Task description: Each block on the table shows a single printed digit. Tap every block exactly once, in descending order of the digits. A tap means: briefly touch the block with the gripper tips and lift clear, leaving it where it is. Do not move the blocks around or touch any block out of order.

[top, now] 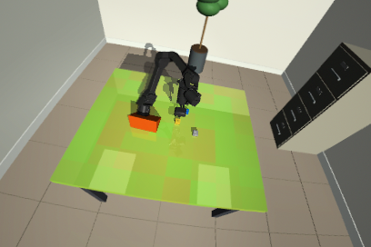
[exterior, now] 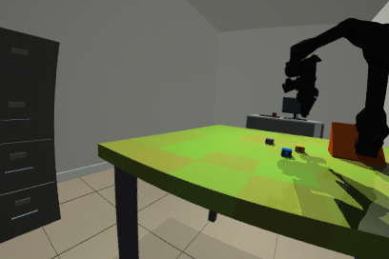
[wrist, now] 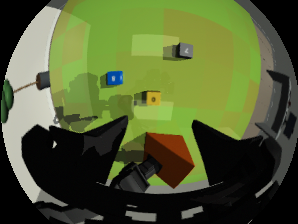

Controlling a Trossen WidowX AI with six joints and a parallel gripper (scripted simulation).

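My gripper tip is 12 cm above the blue block, 11 cm to the right of it and 3 cm short of it. The rest, counted from my gripper tip: yellow block 12 cm below, 1 cm to the left; grey block 13 cm ahead, 12 cm below, 4 cm to the right.
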